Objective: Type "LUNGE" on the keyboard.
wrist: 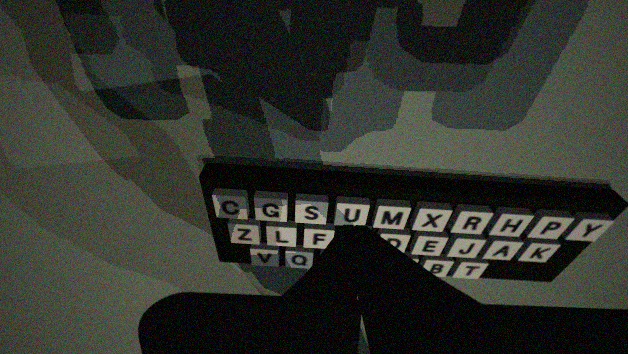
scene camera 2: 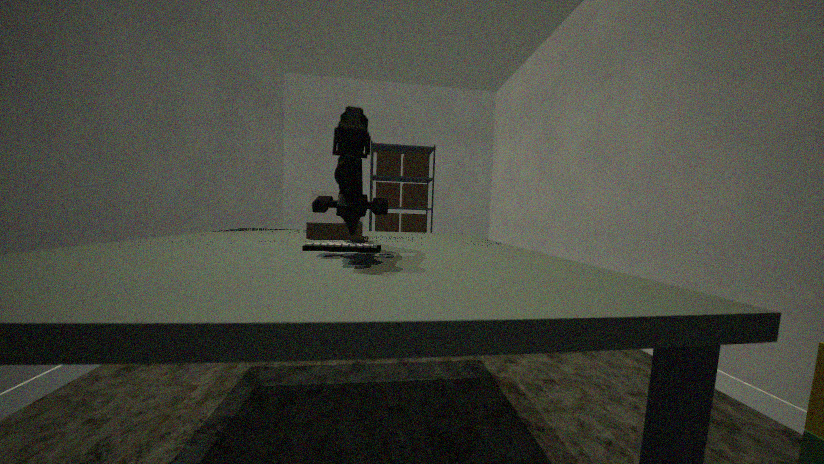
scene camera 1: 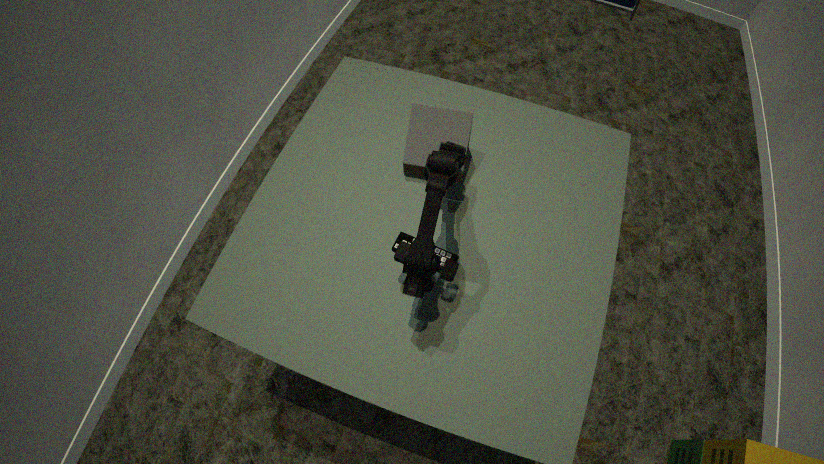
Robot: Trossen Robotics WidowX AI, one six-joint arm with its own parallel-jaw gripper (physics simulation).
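Seen in the pictures: gripper, fingertip midpoint: (wrist: 352,236) (scene camera 2: 352,234); arm's base, link origin: (scene camera 1: 452,153).
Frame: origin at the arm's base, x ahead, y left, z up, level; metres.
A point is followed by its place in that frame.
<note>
The black keyboard (scene camera 1: 444,252) @[x 0.320, y 0.104, z -0.087 m] (scene camera 2: 322,248) @[x 0.377, y -0.006, z -0.097 m] (wrist: 260,175) @[x 0.380, y 0.120, z -0.095 m] lies on the table, partly covered by the arm in scene camera 1. In the wrist view the U key (wrist: 351,214) @[x 0.364, y 0.074, z -0.087 m], G key (wrist: 270,210) @[x 0.364, y 0.114, z -0.087 m], L key (wrist: 281,235) @[x 0.346, y 0.110, z -0.087 m] and E key (wrist: 429,246) @[x 0.343, y 0.029, z -0.087 m] show. No N key shows; several keys in the middle and lower rows are hidden behind the fingers. My gripper (scene camera 2: 352,231) @[x 0.385, y 0.078, z -0.056 m] (wrist: 352,236) @[x 0.385, y 0.078, z -0.056 m] is shut and empty, pointing down with its tips a little above the keyboard. In the wrist view the tips appear just below the U key, right of F.
The pale table (scene camera 1: 536,230) @[x 0.110, y 0.362, z -0.104 m] (scene camera 2: 172,293) @[x 0.766, y -0.082, z -0.104 m] carries a box-shaped block (scene camera 1: 438,123) @[x -0.057, y -0.079, z 0.058 m] (scene camera 2: 322,230) @[x 0.068, y -0.096, z -0.070 m] by the arm's base. The arm reaches from there to the keyboard. Shadows fall across the table and the keyboard's left keys. A shelf rack (scene camera 2: 403,179) with brown boxes stands far behind.
</note>
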